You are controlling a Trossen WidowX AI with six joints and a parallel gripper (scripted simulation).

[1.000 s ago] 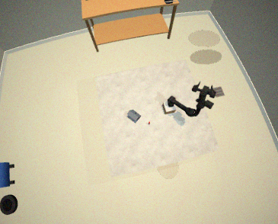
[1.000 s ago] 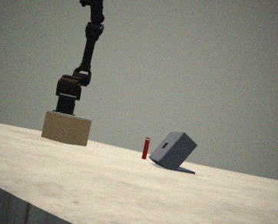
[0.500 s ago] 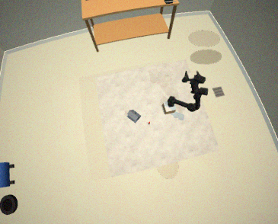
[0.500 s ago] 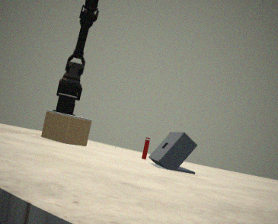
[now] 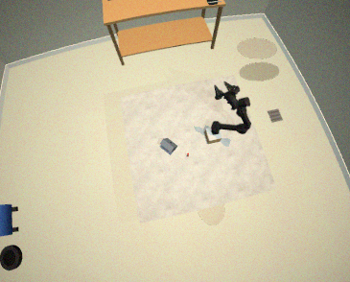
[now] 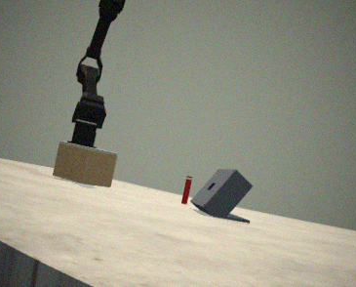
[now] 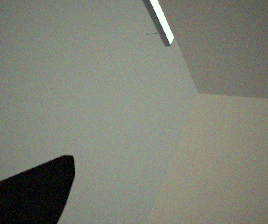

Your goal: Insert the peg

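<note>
The peg lies 210 mm ahead of my gripper tip, 260 mm to the left of it and 680 mm below it. The rest, counted from my gripper tip: grey panel block 370 mm ahead, 140 mm to the left, 680 mm below.
</note>
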